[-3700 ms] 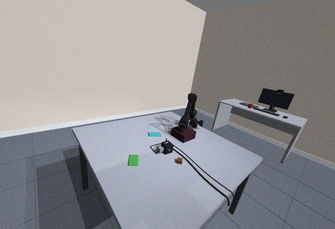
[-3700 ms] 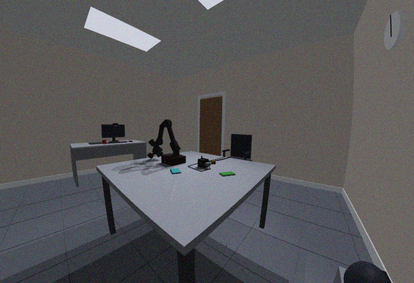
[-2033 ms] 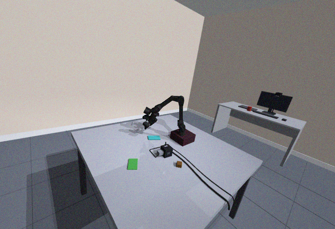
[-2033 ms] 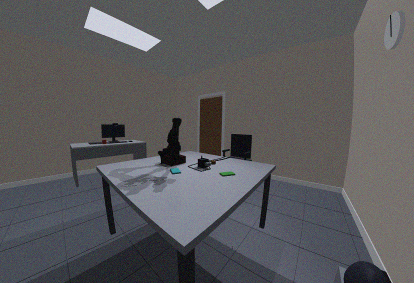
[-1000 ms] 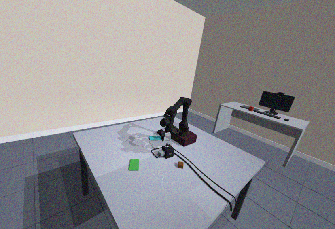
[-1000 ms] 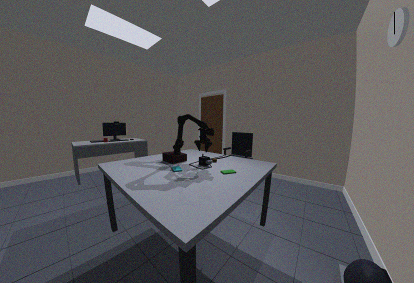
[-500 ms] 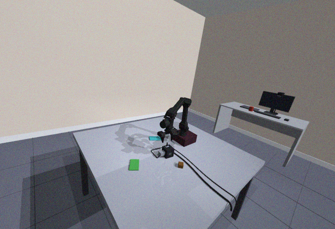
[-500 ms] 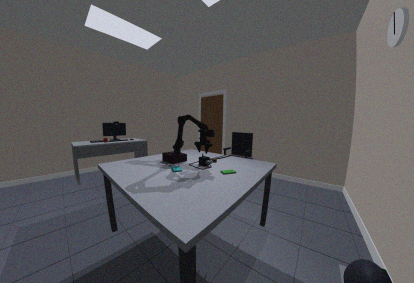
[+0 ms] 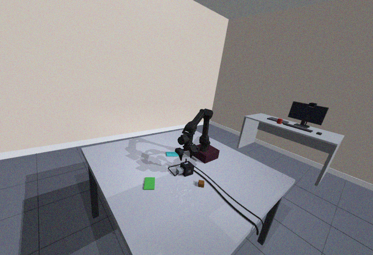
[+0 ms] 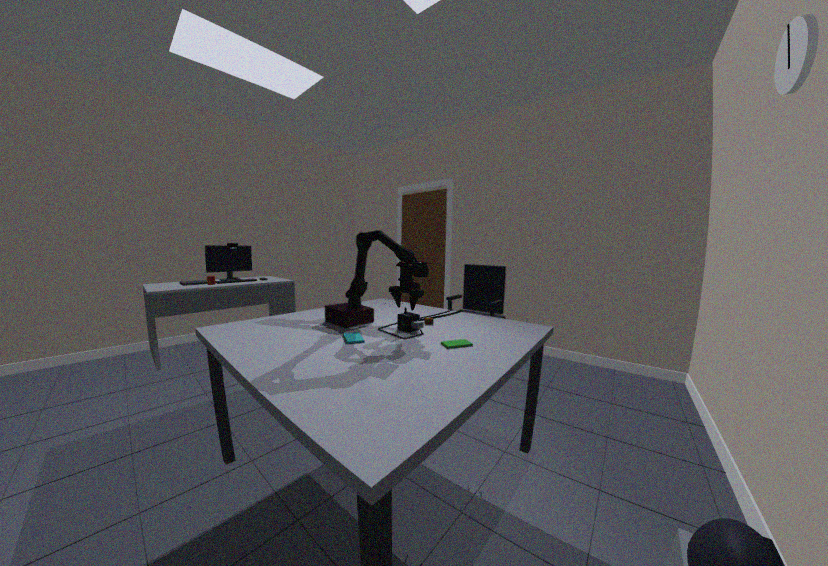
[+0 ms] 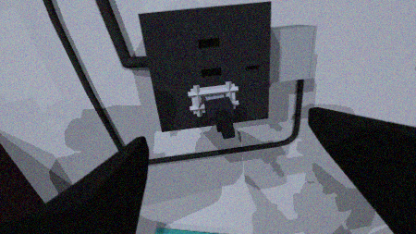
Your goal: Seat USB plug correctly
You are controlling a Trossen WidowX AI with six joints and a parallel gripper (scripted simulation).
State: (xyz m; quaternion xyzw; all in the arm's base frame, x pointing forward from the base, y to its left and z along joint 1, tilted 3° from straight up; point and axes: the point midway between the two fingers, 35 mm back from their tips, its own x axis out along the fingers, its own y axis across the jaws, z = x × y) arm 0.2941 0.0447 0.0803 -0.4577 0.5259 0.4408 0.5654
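My gripper tip is now 20 mm above the dark USB plug. From my gripper tip the other things lie so: teal pad (110 mm behind, 240 mm to the right, 100 mm below); brown block (20 mm ahead, 190 mm to the left, 90 mm below); USB socket (10 mm to the left, 40 mm below).
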